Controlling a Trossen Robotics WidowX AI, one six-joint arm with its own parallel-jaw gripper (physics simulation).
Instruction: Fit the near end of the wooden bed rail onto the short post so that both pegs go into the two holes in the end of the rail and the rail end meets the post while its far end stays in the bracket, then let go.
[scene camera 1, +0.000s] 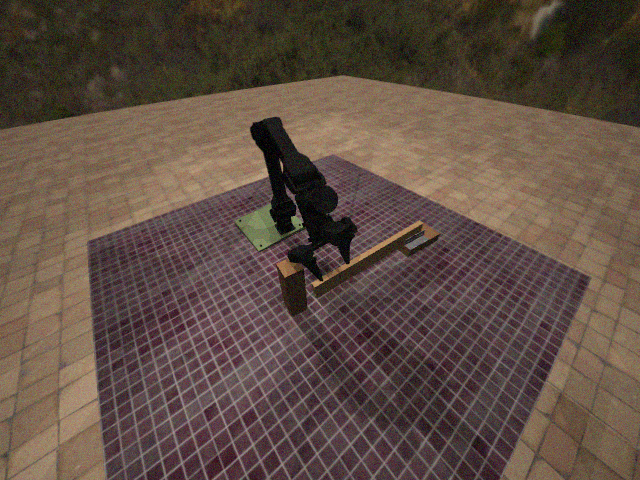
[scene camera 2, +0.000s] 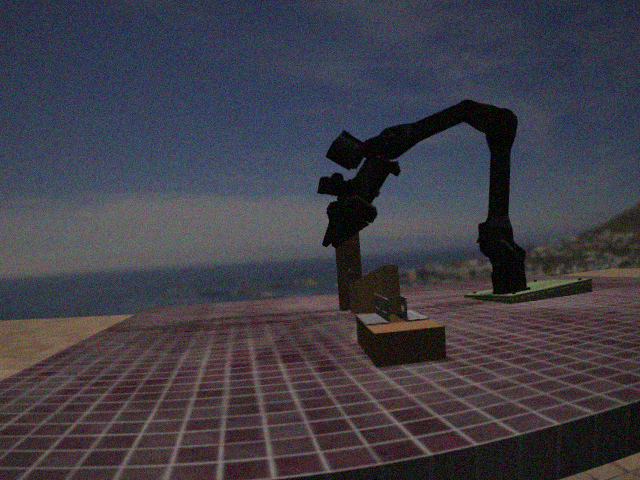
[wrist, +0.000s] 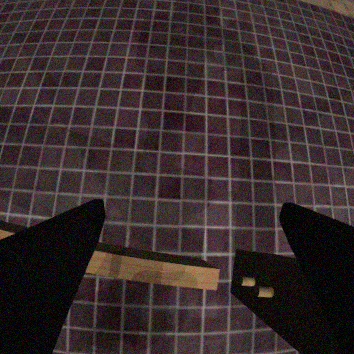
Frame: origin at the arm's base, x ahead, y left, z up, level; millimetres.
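Seen in the pictures: gripper, fingertip midpoint: (scene camera 1: 335, 272) (scene camera 2: 328, 246) (wrist: 194, 209); arm's base at its link origin: (scene camera 1: 284, 227) (scene camera 2: 511, 291).
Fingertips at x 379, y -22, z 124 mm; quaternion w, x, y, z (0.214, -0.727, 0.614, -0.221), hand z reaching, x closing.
Offsets run from my fingertips to a thing's top centre. "pt": to the spot under its first point. Level surfaces: height alone.
The wooden rail (scene camera 1: 369, 258) (scene camera 2: 379, 286) (wrist: 155, 272) runs from the bracket (scene camera 1: 421, 241) (scene camera 2: 402, 341) toward the short post @[pt dx -22, dy -111, dz -26 mm] (scene camera 1: 293, 291) (scene camera 2: 347, 268) (wrist: 265, 320). Its far end rests in the bracket, between the metal plates. Its near end is apart from the post, with a small gap. Two pegs @[pt dx -45, dy -65, dz -54 mm] (wrist: 257, 287) stick out of the post's face toward the rail end; the holes in the rail end do not show. My gripper (scene camera 1: 334, 271) (wrist: 194, 209) is open and empty above the near end of the rail, its fingers spread along the rail's length, one of them close by the post.
The arm stands on a green base plate (scene camera 1: 253, 232) (scene camera 2: 558, 288) behind the post and rail. A purple tiled mat @[dz -140 mm] (scene camera 1: 232, 361) (scene camera 2: 206, 387) lies under everything, with its edges toward the tan paving (scene camera 1: 46, 258).
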